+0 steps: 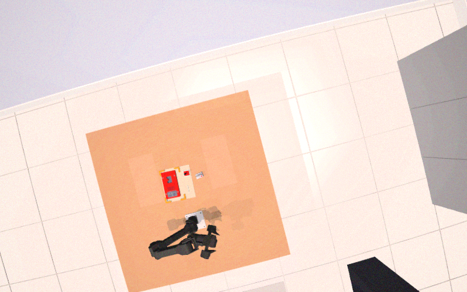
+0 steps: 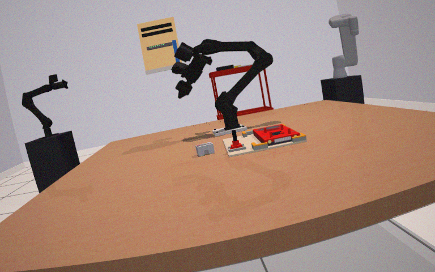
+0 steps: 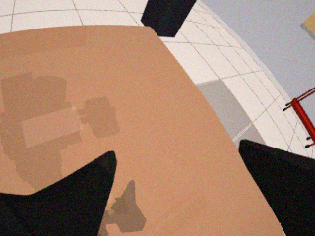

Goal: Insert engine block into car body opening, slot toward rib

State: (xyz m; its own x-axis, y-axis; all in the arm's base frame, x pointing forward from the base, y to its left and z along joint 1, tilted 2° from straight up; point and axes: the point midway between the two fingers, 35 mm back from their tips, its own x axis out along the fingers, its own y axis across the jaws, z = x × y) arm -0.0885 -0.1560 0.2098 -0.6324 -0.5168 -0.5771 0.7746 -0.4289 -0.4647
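My gripper tip is now 440 mm short of the engine block, 180 mm above it and 50 mm to the right of it. The rest, counted from my gripper tip: base plate 420 mm ahead, 240 mm to the left, 180 mm below.
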